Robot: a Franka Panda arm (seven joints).
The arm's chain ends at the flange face. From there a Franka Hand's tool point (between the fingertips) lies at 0.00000 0.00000 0.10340 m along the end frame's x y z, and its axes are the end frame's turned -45 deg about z.
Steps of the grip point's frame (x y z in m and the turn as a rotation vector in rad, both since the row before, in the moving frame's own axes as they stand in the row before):
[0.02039, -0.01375, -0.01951, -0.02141, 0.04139, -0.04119]
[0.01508, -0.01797, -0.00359, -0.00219, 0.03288, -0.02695]
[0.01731, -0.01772, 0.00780, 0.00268, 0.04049, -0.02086]
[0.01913, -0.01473, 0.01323, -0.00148, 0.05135, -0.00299]
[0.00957, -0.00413, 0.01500, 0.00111, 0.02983, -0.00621]
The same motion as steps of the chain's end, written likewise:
[0.00014, -0.02259, -0.01940, 0.01413, 0.04441, -0.04119]
[-0.00458, -0.02109, -0.00353, 0.02170, 0.02480, -0.02695]
[-0.00302, -0.02159, 0.00789, 0.03053, 0.02674, -0.02086]
[-0.00074, -0.02029, 0.01337, 0.03526, 0.03736, -0.00299]
[0.00175, -0.00742, 0.01505, 0.02188, 0.02031, -0.00621]

